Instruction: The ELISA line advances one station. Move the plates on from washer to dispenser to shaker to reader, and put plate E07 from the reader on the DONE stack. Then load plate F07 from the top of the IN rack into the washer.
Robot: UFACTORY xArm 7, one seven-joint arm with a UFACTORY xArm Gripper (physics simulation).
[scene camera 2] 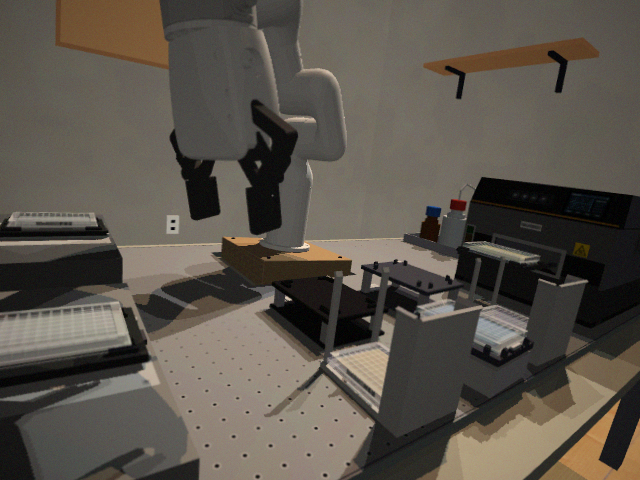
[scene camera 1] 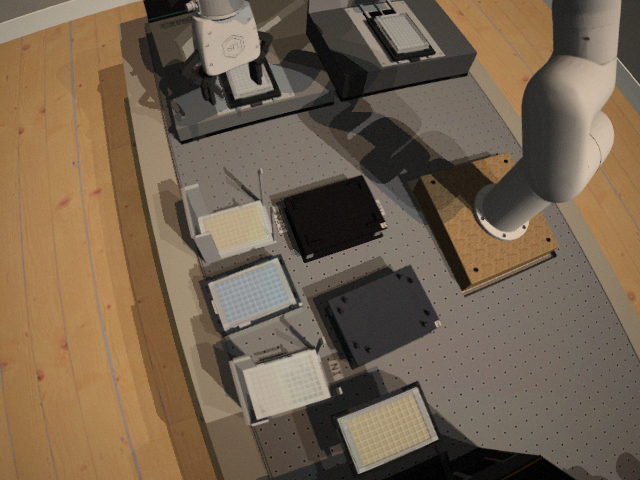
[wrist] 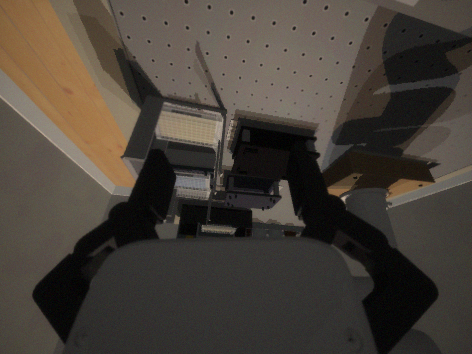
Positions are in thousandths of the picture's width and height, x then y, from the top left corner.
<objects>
My gripper shows in scene camera 2 (366, 466), in scene camera 1 (366, 191) and in the wrist view (484, 451). A cream plate shows in scene camera 2 (570, 766), in scene camera 1 (382, 472) and in the wrist view (374, 352).
</objects>
